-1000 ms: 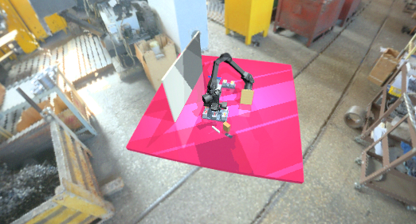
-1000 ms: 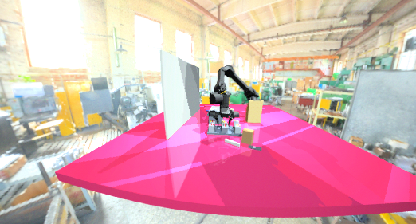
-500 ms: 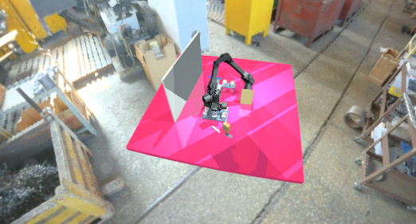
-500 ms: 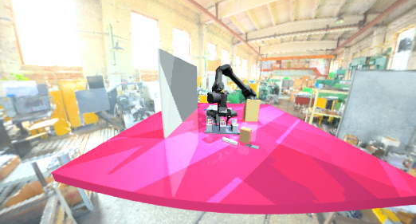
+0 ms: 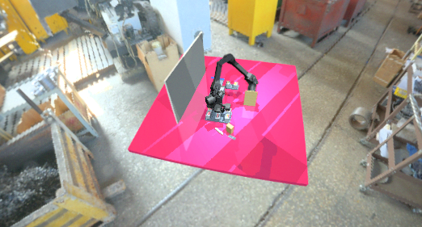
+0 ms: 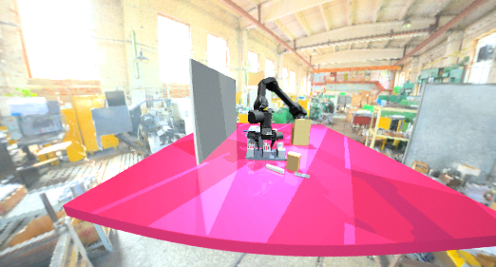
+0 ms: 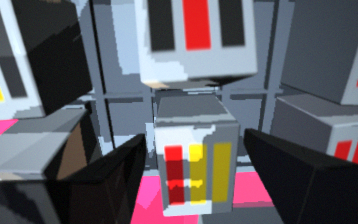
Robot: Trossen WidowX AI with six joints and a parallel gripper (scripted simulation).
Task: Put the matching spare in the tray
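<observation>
Now: the grey rack 30 mm to the left of my gripper tip, 10 mm below it and 10 mm behind it. Also, from my gripper tip: brown block (140 mm to the left, 130 mm behind, 20 mm above); then thin bar (170 mm to the left, 60 mm behind, 10 mm below); then grey mounted unit (150 mm to the right, 70 mm ahead, 30 mm above).
</observation>
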